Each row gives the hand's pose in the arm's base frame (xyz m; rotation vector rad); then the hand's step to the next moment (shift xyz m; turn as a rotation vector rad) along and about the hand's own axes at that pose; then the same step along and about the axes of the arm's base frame.
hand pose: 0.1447 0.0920 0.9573 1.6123 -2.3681 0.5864
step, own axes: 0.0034 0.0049 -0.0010 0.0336 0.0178 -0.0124
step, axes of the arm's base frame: -0.0059 -0.0008 0.0012 -0.0296 -0.0171 0.0207
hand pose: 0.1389 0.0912 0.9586 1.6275 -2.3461 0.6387
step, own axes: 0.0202 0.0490 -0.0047 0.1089 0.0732 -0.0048
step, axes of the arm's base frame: -0.0532 -0.0003 0.0013 -0.1081 -0.0672 0.0325
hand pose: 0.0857 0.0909 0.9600 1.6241 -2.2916 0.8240
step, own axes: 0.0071 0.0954 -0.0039 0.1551 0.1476 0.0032
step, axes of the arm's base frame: -0.0908 0.0189 -0.0237 -0.1923 -0.0910 0.0242
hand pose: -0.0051 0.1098 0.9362 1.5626 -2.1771 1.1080
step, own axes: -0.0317 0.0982 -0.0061 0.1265 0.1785 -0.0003
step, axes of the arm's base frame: -0.0760 0.0404 -0.0572 -0.2091 -0.0641 -0.0036
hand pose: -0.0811 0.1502 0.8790 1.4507 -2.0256 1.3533
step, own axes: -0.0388 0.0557 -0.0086 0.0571 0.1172 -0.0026
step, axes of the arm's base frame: -0.0329 0.0316 -0.0510 -0.1265 -0.0253 -0.0191
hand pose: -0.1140 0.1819 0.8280 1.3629 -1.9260 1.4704
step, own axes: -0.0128 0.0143 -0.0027 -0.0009 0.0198 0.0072
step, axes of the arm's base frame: -0.0067 0.0083 -0.0162 -0.0144 -0.0061 -0.0141
